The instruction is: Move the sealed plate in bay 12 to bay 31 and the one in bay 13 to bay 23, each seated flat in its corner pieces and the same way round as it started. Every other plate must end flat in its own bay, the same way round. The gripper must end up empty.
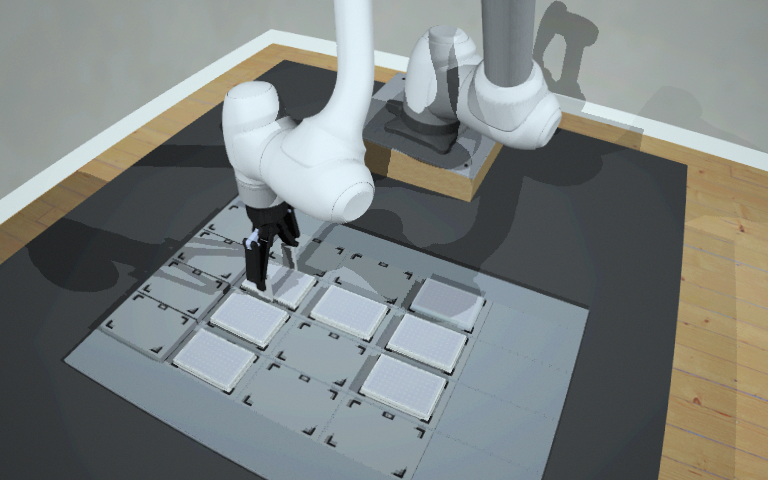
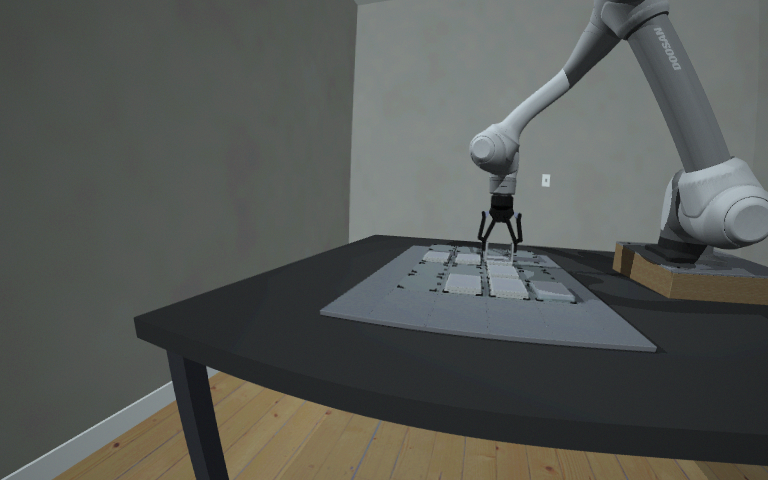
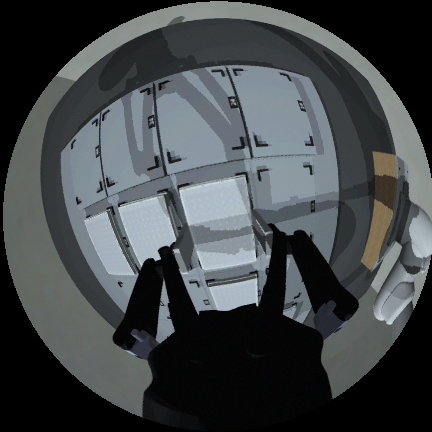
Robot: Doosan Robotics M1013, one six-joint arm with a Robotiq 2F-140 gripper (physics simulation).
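Places are measured from the arm's base along level axes (x ahead, y left, z up), in millimetres.
Pixels of known places: gripper, fingertip midpoint: (image 1: 278, 283) (image 3: 221, 226); arm's base at its link origin: (image 1: 429, 127) (image 2: 682, 256) (image 3: 398, 216).
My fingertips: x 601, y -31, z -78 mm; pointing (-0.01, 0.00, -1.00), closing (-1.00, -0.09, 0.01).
Note:
Ahead of a thing's pixels: the offset from my fingertips to its top centre. "pt": to the spot under its first point.
My gripper (image 1: 280, 275) (image 2: 499, 253) (image 3: 221, 226) points down and is shut on a pale sealed plate @[dy +0, dx +0, dz +12 mm] (image 1: 298, 284) (image 2: 500, 262) (image 3: 215, 205) by two opposite sides. This plate lies level in bay 23, low among its neighbours; the fingers hide part of its edges, and I cannot tell if it rests fully on the bay floor. Bay 13 @[pt dy -45, dx -93, dz -4 mm] (image 3: 282, 187), beside it, holds no plate. Bay 12 @[pt dy +133, dx -111, dz -5 mm] (image 1: 362, 277) holds no plate. Another plate @[dy +336, dx +79, dz +10 mm] (image 1: 403, 386) (image 2: 463, 283) lies flat in bay 31, inside its corner pieces.
Flat plates stand in bay 33 @[pt dy +16, dx +109, dz +11 mm] (image 1: 249, 318) (image 3: 147, 222), bay 43 @[pt dy +24, dx +217, dz +10 mm] (image 1: 214, 359) (image 3: 107, 245), bay 22 @[pt dy +166, dx -8, dz +10 mm] (image 1: 348, 311) (image 3: 234, 293), bay 21 @[pt dy +328, dx -21, dz +10 mm] (image 1: 426, 342) and bay 11 @[pt dy +319, dx -130, dz +10 mm] (image 1: 447, 302). The arm's base stands on a wooden block (image 1: 430, 175) (image 2: 702, 285) behind the board (image 1: 504, 367) (image 2: 481, 322).

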